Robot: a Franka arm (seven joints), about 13 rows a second.
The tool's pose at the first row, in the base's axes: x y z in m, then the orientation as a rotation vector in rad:
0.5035 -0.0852 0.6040 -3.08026 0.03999 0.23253
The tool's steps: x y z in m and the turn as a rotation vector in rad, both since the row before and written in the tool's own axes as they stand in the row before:
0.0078 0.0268 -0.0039 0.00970 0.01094 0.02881
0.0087 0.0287 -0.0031 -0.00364 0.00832 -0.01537
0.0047 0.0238 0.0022 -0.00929 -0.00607 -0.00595
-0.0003 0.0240 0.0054 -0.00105 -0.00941 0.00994
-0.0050 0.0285 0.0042 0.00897 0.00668 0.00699
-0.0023 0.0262 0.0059 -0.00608 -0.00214 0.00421
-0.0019 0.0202 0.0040 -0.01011 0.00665 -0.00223
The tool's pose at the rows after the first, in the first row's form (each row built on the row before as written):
0.5110 -0.1123 0.6053 -3.07315 0.08573 0.21613
0.5183 -0.1415 0.6055 -3.07741 0.06215 0.20296
0.5216 -0.1653 0.6014 -3.08570 0.05193 0.21290
0.5197 -0.1890 0.5950 -3.08592 0.06684 0.22792
0.5128 -0.2170 0.5904 -3.07812 0.07868 0.21700
0.5083 -0.2427 0.5836 -3.08399 0.08457 0.22114
0.5047 -0.2625 0.5790 -3.09488 0.08051 0.21189

